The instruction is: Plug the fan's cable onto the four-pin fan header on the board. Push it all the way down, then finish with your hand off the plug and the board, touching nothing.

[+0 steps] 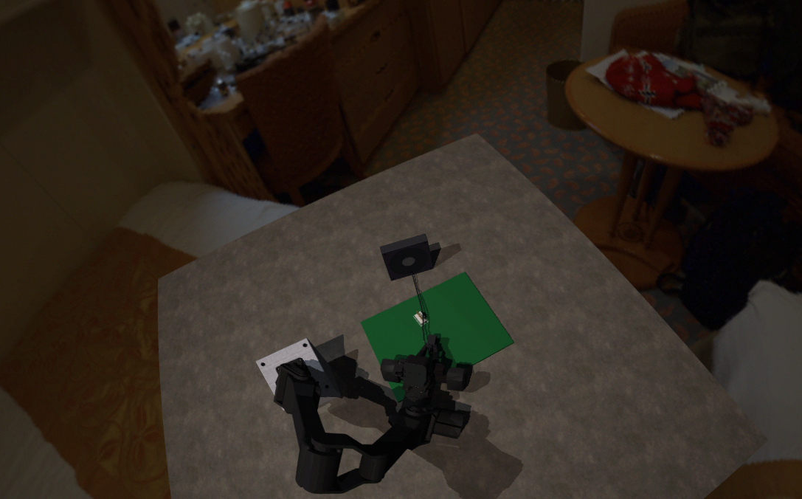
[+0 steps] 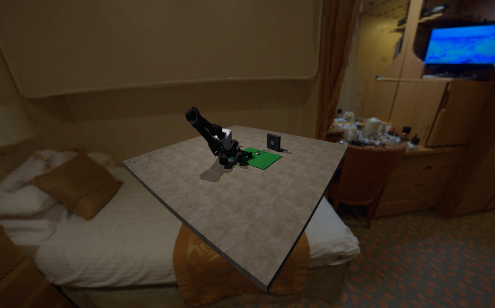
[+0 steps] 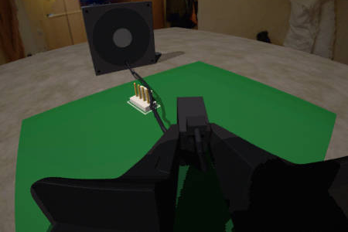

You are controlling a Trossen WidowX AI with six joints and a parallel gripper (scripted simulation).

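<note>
Now: the green board 50 mm below my gripper tip, 40 mm to the left of it and 20 mm ahead of it. Also, from my gripper tip: white four-pin header: 90 mm to the left, 40 mm below, 10 mm ahead; then black fan: 230 mm to the left, 50 mm ahead, 20 mm above; then black plug: 10 mm to the left, 10 mm below.
</note>
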